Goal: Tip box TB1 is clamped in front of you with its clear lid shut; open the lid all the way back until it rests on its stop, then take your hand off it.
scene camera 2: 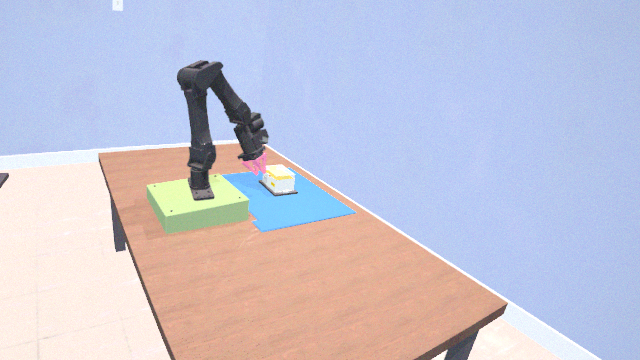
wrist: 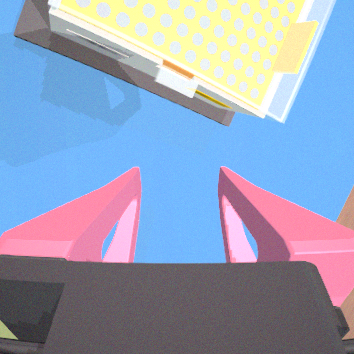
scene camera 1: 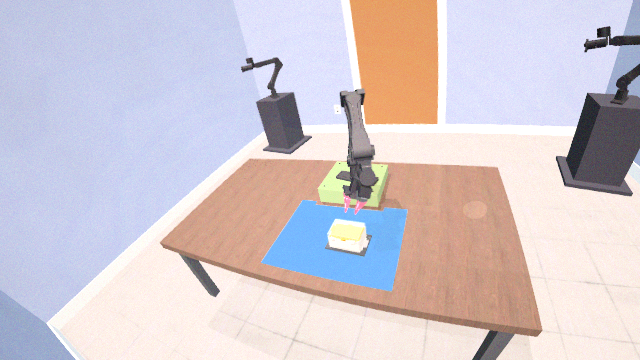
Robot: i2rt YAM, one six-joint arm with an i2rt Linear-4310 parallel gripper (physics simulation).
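Places are measured from the arm's base along level axes (x ahead, y left, z up), in centimetres.
Where they show: gripper, fingertip midpoint: [scene camera 2: 261,174] [wrist: 179,177] [scene camera 1: 350,213]; arm's base, link origin: [scene camera 2: 200,189].
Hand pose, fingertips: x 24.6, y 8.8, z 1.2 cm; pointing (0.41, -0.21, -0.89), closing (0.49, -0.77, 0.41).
Observation:
Things, the pixels of their centre, and the offset from my fingertips. "pt": a spot on its surface instead. Level surfaces: height alone.
- Tip box TB1, body centre: [scene camera 1: 347,235] [scene camera 2: 278,178] dx +8.5, dy +2.8, dz -3.5 cm
- dark base plate, surface spot: [wrist: 30,25] [scene camera 1: 369,236] pt dx +3.1, dy +9.2, dz -6.5 cm
- small white tab, body centre: [wrist: 176,81] dx +3.9, dy +2.1, dz -1.0 cm
- blue mat, surface height: dz -7.3 cm
- wooden table, surface height: dz -7.6 cm
Tip box TB1 [scene camera 1: 346,244] [scene camera 2: 284,185] [wrist: 200,47], white with a yellow perforated rack inside, sits on a dark base plate [scene camera 1: 369,241] [wrist: 30,25]. Its clear lid [scene camera 1: 350,222] [wrist: 280,107] appears to lie over the top, shut; its transparent rim is hard to make out. A small white tab [wrist: 175,85] shows on the box side facing the fingers. My gripper [scene camera 1: 351,212] [scene camera 2: 261,173] [wrist: 179,177] has two pink fingers standing partly open, with nothing between them. It is on the arm-base side of the box, apart from it in the wrist view.
A blue mat [scene camera 1: 300,240] [scene camera 2: 300,210] lies under the base plate on the wooden table [scene camera 1: 450,260] [scene camera 2: 325,280]. The arm stands on a green block [scene camera 1: 330,192] [scene camera 2: 205,217] behind the mat. Two other arms on dark pedestals [scene camera 1: 281,122] [scene camera 1: 605,140] stand beyond the table.

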